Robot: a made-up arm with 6 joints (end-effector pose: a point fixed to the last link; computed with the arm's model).
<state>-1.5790 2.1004 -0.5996 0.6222 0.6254 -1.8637</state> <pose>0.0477 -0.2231 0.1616 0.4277 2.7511 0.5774</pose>
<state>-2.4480 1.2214 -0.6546 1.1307 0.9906 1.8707</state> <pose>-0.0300 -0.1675 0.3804 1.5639 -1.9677 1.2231</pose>
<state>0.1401 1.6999 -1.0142 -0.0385 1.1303 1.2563</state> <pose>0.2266 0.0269 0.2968 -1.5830 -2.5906 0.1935</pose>
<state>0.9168 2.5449 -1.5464 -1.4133 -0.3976 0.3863</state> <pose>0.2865 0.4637 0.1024 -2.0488 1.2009 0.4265</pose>
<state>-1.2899 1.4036 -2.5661 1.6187 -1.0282 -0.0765</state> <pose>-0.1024 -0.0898 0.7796 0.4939 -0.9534 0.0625</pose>
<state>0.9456 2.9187 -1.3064 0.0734 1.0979 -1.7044</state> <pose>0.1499 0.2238 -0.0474 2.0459 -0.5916 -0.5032</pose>
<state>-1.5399 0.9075 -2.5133 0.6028 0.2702 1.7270</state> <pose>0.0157 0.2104 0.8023 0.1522 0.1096 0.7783</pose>
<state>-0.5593 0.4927 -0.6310 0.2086 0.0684 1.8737</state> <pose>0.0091 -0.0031 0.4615 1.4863 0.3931 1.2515</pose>
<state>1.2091 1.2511 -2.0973 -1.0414 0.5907 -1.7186</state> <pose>0.1105 0.0947 0.7547 -1.1739 0.0985 -1.5551</pose>
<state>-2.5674 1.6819 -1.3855 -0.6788 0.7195 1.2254</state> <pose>-0.3320 -0.1432 0.4107 2.7383 -0.3848 -1.2451</pose>
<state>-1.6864 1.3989 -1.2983 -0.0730 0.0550 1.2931</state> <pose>-0.0360 -0.3044 0.5410 1.6402 0.1905 -0.3595</pose>
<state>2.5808 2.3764 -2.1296 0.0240 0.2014 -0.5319</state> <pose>-0.5187 0.3249 0.3215 -2.1958 0.0539 1.3095</pose>
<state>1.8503 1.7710 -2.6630 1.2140 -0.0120 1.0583</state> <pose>-0.0784 0.2769 0.7927 -0.1630 -0.6973 -2.0900</pose>
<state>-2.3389 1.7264 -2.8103 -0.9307 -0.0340 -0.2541</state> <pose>-0.1465 -0.1566 0.8251 -0.2585 -0.4661 2.7201</pose>
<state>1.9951 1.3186 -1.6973 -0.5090 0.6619 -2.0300</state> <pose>-0.0604 0.2394 0.6103 -1.5068 -0.8539 -0.5918</pose>
